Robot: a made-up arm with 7 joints.
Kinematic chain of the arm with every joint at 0, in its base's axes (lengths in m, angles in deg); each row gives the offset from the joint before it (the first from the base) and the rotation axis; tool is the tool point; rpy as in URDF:
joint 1: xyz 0.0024 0.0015 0.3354 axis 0 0.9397 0.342
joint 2: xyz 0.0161 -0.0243 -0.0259 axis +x
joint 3: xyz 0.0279 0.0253 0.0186 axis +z
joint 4: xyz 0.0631 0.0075 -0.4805 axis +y
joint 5: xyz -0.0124 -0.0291 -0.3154 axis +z
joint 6: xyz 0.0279 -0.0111 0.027 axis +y
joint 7: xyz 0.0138 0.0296 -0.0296 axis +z
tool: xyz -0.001 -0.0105 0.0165 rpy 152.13 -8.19 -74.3
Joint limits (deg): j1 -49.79..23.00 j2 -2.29..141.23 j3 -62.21..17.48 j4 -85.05..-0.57 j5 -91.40..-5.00 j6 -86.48..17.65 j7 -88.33..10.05
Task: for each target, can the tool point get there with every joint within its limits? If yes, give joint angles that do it. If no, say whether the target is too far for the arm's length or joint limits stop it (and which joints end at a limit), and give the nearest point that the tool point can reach.
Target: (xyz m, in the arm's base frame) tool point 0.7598 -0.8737 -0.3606
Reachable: no: too far | nearest point 0.5045 -0.3911 -0.0950 | short by 0.607 m
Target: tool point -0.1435 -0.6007 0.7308
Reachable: no: joint limits stop it (at a limit: joint 1, joint 2, joint 3, joint 4, joint 5, joint 7) | nearest point -0.0004 0.1043 0.9109 | short by 0.742 m
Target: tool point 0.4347 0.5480 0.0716
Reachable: yes | joints -20.21 65.65 -15.82 -28.43 -26.10 -41.01 -16.17
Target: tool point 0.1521 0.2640 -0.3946
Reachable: yes | joints 1.79 26.08 -14.28 -12.45 -50.85 6.31 -27.32
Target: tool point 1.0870 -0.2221 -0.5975
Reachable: no: too far | nearest point 0.6047 -0.1333 -0.1865 | short by 0.640 m
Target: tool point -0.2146 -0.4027 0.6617
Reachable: no: joint limits stop it (at a limit: joint 1, joint 2, joint 3, joint 4, joint 5, joint 6, joint 7) | nearest point -0.0021 0.1060 0.9073 | short by 0.604 m
